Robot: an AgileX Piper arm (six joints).
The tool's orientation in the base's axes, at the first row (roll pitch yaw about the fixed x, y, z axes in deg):
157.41 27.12 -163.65
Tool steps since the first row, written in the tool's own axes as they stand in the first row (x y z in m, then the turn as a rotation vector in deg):
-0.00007 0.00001 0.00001 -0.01 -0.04 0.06
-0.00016 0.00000 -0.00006 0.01 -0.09 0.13
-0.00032 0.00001 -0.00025 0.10 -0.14 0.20
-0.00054 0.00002 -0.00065 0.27 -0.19 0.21
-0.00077 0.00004 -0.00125 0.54 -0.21 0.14
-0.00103 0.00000 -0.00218 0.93 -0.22 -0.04
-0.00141 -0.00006 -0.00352 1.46 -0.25 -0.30
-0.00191 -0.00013 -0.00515 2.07 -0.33 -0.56
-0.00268 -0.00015 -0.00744 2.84 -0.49 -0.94
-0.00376 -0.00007 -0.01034 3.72 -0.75 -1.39
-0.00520 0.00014 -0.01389 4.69 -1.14 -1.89
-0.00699 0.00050 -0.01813 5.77 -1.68 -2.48
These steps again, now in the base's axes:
0.00006 0.00003 0.00003 0.04 0.00 -0.06
0.00012 0.00001 0.00012 0.07 -0.01 -0.14
0.00020 -0.00003 0.00035 0.03 -0.04 -0.26
0.00026 -0.00016 0.00079 -0.09 -0.12 -0.36
0.00027 -0.00038 0.00139 -0.33 -0.24 -0.43
0.00024 -0.00080 0.00226 -0.71 -0.44 -0.47
0.00019 -0.00141 0.00351 -1.23 -0.72 -0.50
0.00016 -0.00214 0.00506 -1.79 -1.07 -0.60
0.00015 -0.00308 0.00728 -2.49 -1.58 -0.69
0.00018 -0.00415 0.01019 -3.27 -2.24 -0.81
0.00027 -0.00535 0.01383 -4.08 -3.05 -0.97
0.00039 -0.00666 0.01826 -4.94 -4.06 -1.17

